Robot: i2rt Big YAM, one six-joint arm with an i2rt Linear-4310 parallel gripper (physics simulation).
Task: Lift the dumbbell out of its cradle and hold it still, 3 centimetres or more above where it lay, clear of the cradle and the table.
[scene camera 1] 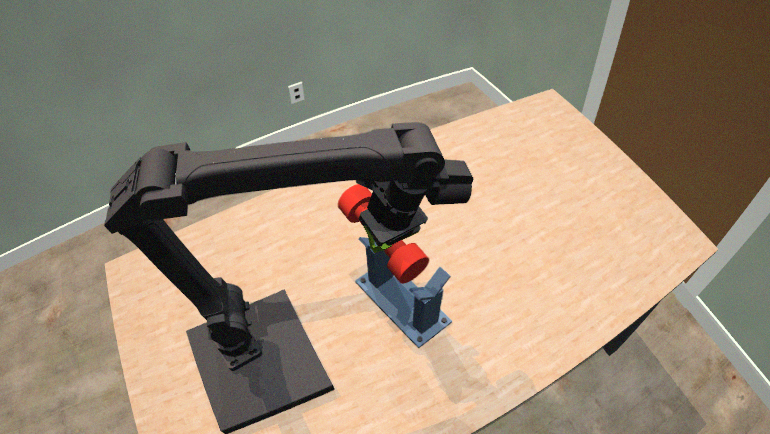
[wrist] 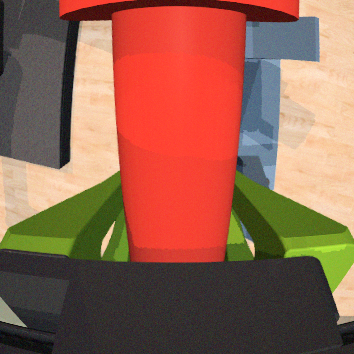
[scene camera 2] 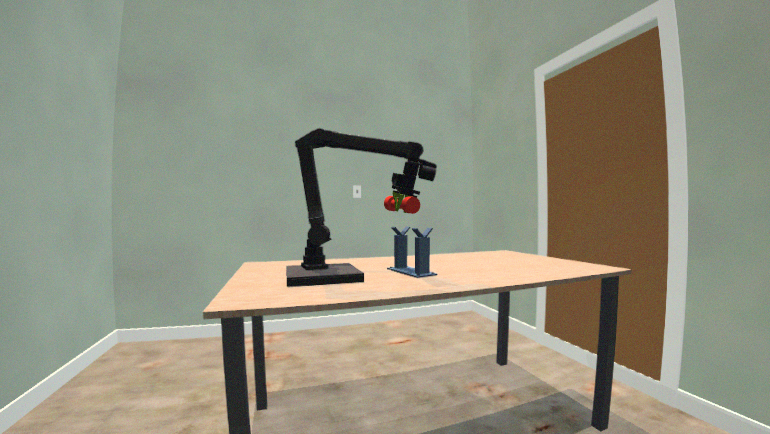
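Seen in the pictures: gripper, fingertip midpoint: [scene camera 1: 381, 245] [wrist: 176, 173] [scene camera 2: 400, 212]; arm's base at its link origin: [scene camera 1: 235, 342] [scene camera 2: 314, 267].
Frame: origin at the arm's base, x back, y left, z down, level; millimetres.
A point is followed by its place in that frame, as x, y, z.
Observation:
The red dumbbell [scene camera 1: 408, 262] {-330, -187, -276} [scene camera 2: 411, 204] {-333, -191, -247} [wrist: 180, 130] {-343, -65, -272} hangs roughly level in my gripper, its round heads at either end. My gripper [scene camera 1: 379, 245] {-335, -99, -220} [scene camera 2: 398, 202] {-335, -99, -220} has green fingers and is shut on the dumbbell's handle; in the wrist view the fingers stand on both sides of the handle. The blue cradle [scene camera 1: 427, 312] {-372, -202, -70} [scene camera 2: 422, 256] {-376, -202, -46} [wrist: 295, 40] {-400, -30, -146} stands upright on the table [scene camera 1: 539, 215] {-830, -120, 31} [scene camera 2: 496, 269] {-738, -236, 31} [wrist: 320, 165] {-503, -177, 31}. In scene camera 2's view a clear gap shows between the dumbbell and the cradle's two V-shaped tops. The dumbbell touches neither cradle nor table.
The arm's dark base plate [scene camera 1: 291, 345] {-108, -74, -2} [scene camera 2: 325, 277] {3, -185, 6} [wrist: 37, 105] {-107, -109, -2} lies on the table to the left of the cradle. A green wall with a white outlet [scene camera 1: 296, 92] [scene camera 2: 356, 191] stands behind the table, and a brown door [scene camera 1: 668, 107] [scene camera 2: 603, 204] is at the right.

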